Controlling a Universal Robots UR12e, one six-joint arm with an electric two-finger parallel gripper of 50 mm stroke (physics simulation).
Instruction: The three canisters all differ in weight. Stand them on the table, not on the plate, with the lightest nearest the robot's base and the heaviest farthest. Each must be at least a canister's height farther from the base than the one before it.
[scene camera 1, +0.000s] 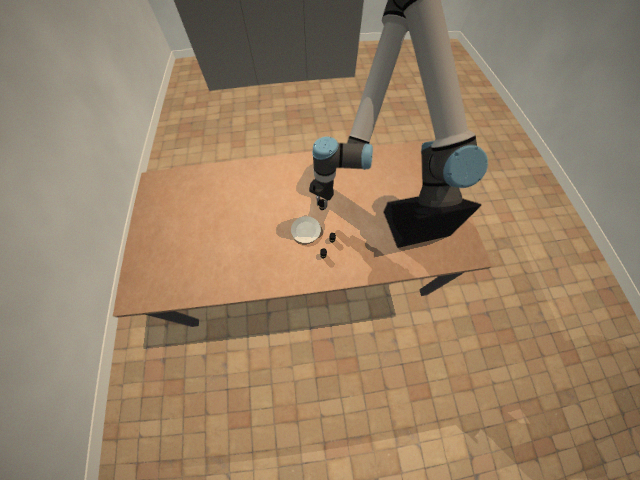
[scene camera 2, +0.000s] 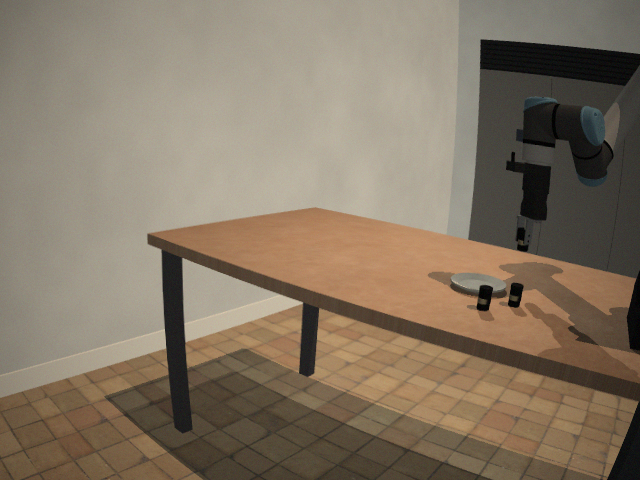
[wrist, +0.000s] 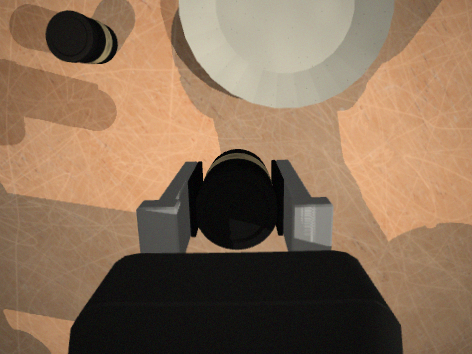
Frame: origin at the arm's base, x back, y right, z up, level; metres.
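Seen in the pictures: gripper, fingertip midpoint: (scene camera 1: 322, 205) (scene camera 2: 522, 242) (wrist: 237, 184); arm's base, origin of the base link: (scene camera 1: 439, 201).
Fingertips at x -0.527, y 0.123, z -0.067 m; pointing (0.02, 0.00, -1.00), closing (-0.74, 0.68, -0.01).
Observation:
Offsets run from my fingertips to a thing's top centre. Level surfaces: height alone.
My gripper (scene camera 1: 322, 202) (scene camera 2: 523, 235) (wrist: 237, 184) is shut on a black canister @[dx +0.001, dy +0.002, dz +0.031 m] (scene camera 1: 322, 204) (scene camera 2: 522, 242) (wrist: 237, 210) with a pale band. It holds the canister upright, raised above the table @[dz -0.125 m] (scene camera 1: 206, 222) (scene camera 2: 310, 248) (wrist: 150, 150), beside the plate. A second black canister @[dx +0.026, dy -0.128, dz -0.074 m] (scene camera 1: 332, 237) (scene camera 2: 515, 295) (wrist: 75, 37) stands on the table close to the plate, on the side toward the robot's base. A third black canister @[dx -0.035, dy -0.201, dz -0.074 m] (scene camera 1: 323, 253) (scene camera 2: 483, 298) stands on the table near the second. The weights cannot be read here.
A pale round plate @[dx -0.094, dy -0.051, dz -0.109 m] (scene camera 1: 306, 230) (scene camera 2: 478, 283) (wrist: 285, 90) lies on the table beside the two standing canisters. The robot's black base block (scene camera 1: 429, 222) is at the right end of the table in scene camera 1. A dark grey cabinet (scene camera 1: 279, 41) stands behind the table.

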